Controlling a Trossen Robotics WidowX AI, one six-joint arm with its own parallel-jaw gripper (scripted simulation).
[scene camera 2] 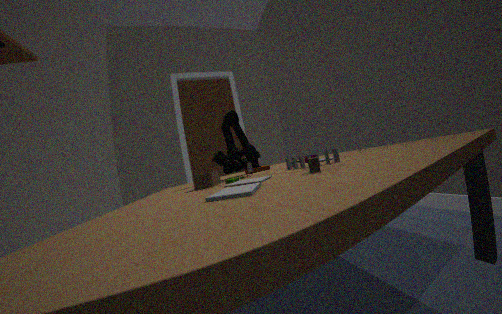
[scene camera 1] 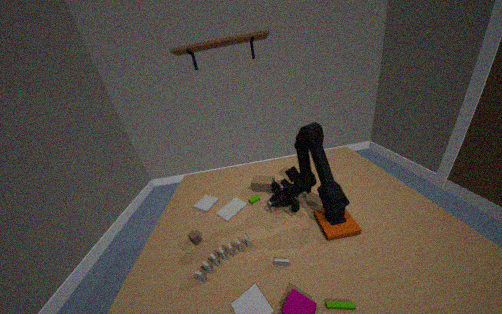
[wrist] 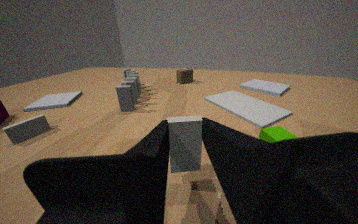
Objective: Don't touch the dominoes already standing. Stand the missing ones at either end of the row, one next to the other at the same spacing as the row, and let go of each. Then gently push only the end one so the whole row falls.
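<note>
The gripper is visible in the pictures, and so is a white sheet.
</note>
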